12 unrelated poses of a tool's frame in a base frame.
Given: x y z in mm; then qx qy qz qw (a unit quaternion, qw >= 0).
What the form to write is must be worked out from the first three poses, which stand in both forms.
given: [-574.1 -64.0 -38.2 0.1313 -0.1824 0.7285 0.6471]
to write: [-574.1 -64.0 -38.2 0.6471 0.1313 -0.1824 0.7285]
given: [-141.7 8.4 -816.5 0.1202 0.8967 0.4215 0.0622]
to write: [-141.7 8.4 -816.5 0.0622 0.1202 0.8967 0.4215]
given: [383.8 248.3 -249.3 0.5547 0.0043 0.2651 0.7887]
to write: [383.8 248.3 -249.3 0.7887 0.5547 0.0043 0.2651]
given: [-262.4 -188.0 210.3 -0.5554 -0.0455 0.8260 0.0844]
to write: [-262.4 -188.0 210.3 0.0844 -0.5554 -0.0455 0.8260]
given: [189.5 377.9 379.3 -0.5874 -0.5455 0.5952 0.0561]
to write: [189.5 377.9 379.3 0.0561 -0.5874 -0.5455 0.5952]
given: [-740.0 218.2 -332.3 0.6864 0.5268 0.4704 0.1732]
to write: [-740.0 218.2 -332.3 0.1732 0.6864 0.5268 0.4704]
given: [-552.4 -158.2 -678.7 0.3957 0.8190 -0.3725 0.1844]
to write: [-552.4 -158.2 -678.7 0.1844 0.3957 0.8190 -0.3725]
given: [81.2 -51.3 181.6 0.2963 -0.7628 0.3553 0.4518]
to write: [81.2 -51.3 181.6 0.4518 0.2963 -0.7628 0.3553]
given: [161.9 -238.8 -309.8 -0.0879 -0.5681 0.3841 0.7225]
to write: [161.9 -238.8 -309.8 0.7225 -0.0879 -0.5681 0.3841]
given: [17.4 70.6 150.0 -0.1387 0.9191 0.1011 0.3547]
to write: [17.4 70.6 150.0 0.3547 -0.1387 0.9191 0.1011]
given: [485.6 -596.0 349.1 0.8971 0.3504 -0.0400 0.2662]
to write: [485.6 -596.0 349.1 0.2662 0.8971 0.3504 -0.0400]
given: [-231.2 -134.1 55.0 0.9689 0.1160 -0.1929 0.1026]
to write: [-231.2 -134.1 55.0 0.1026 0.9689 0.1160 -0.1929]
